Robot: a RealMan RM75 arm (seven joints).
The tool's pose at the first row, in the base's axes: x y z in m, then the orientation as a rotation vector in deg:
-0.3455, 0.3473, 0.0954, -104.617, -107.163, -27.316
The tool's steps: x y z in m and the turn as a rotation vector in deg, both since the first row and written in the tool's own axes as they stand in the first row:
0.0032, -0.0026, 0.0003, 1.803, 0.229, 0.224
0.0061, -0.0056, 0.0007, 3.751, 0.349, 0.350
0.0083, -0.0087, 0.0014, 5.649, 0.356, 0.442
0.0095, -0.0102, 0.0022, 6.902, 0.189, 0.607
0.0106, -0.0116, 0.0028, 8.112, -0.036, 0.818
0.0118, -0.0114, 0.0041, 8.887, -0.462, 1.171
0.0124, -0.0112, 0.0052, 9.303, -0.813, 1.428
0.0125, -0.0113, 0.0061, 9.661, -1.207, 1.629
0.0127, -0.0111, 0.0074, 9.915, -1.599, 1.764
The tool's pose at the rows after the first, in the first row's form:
-0.3481, 0.3500, 0.0972, -103.511, -106.624, -25.600
-0.3511, 0.3525, 0.0987, -102.281, -106.223, -23.698
-0.3542, 0.3545, 0.0996, -101.108, -105.914, -21.782
-0.3558, 0.3559, 0.0997, -100.507, -105.707, -20.348
-0.3573, 0.3571, 0.1000, -99.998, -105.488, -18.900
-0.3572, 0.3588, 0.0996, -99.997, -105.309, -17.667
-0.3571, 0.3599, 0.0990, -100.114, -105.221, -16.881
-0.3573, 0.3605, 0.0983, -100.245, -105.221, -16.134
-0.3572, 0.3614, 0.0973, -100.388, -105.297, -15.511

